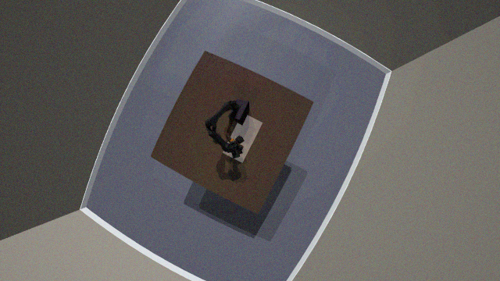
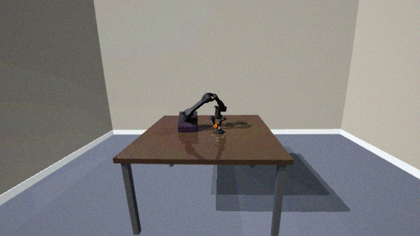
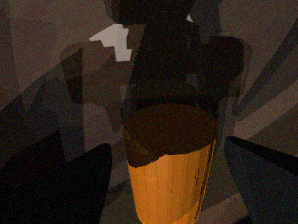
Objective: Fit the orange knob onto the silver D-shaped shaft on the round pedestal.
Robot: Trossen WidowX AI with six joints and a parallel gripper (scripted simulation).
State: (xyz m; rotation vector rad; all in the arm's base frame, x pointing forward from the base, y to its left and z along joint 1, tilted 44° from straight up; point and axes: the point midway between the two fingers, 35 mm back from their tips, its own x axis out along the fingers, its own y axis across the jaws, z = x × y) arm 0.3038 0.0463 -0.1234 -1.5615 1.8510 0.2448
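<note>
The orange knob lies 1 cm above my gripper tip. From my gripper tip the other things lie so: dark round pedestal: 3 cm ahead, 18 cm to the right, 2 cm above.
</note>
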